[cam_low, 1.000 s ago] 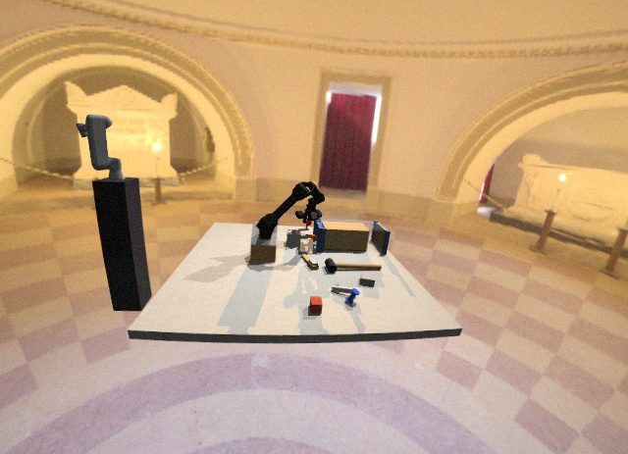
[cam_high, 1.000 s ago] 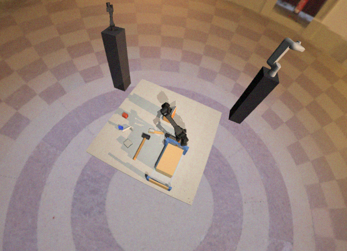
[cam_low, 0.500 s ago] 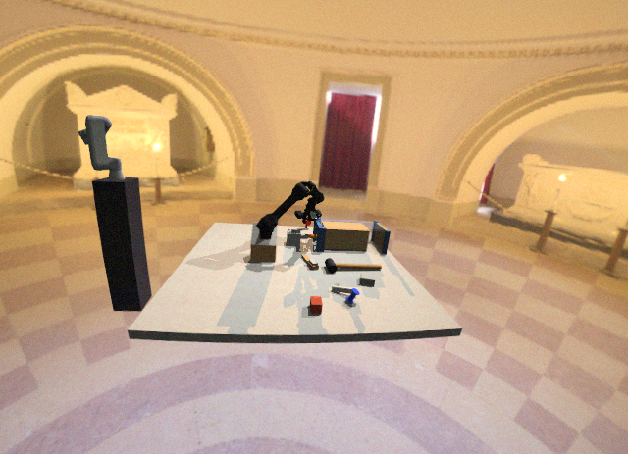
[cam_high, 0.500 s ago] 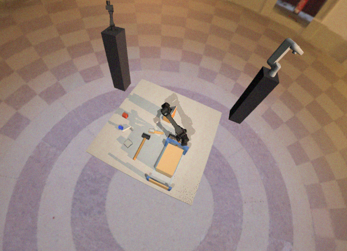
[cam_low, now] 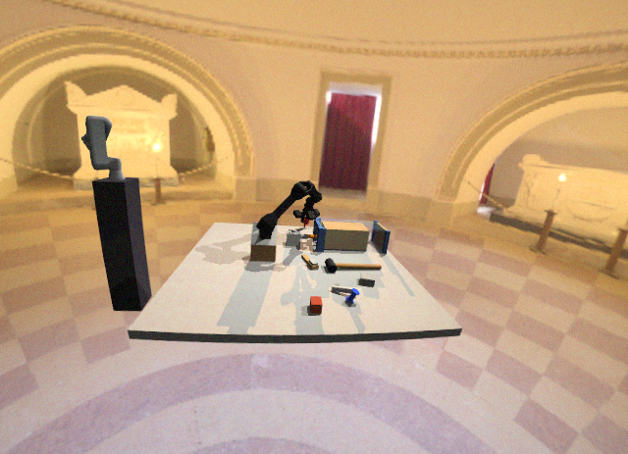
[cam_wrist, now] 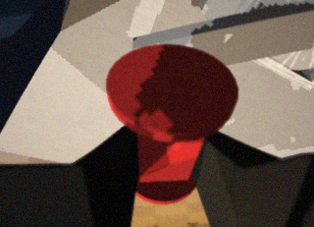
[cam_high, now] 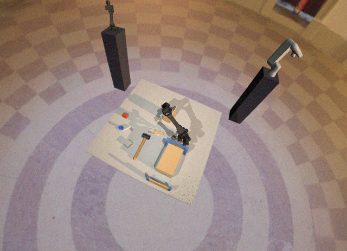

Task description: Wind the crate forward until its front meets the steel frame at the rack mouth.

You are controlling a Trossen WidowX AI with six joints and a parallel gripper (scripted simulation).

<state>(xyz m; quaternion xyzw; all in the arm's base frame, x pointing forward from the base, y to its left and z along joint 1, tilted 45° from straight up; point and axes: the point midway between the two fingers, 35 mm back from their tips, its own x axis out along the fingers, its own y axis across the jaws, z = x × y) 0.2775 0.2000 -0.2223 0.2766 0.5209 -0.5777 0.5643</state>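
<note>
Right now my gripper tip is 4 cm to the left of the red-knobbed handle, 3 cm above it and 2 cm past it. Also, from my gripper tip: winch 10 cm below, 9 cm behind, 8 cm to the right; then red knob 2 cm to the right, 1 cm ahead; then frame 9 cm to the right, 8 cm ahead, 3 cm below.
</note>
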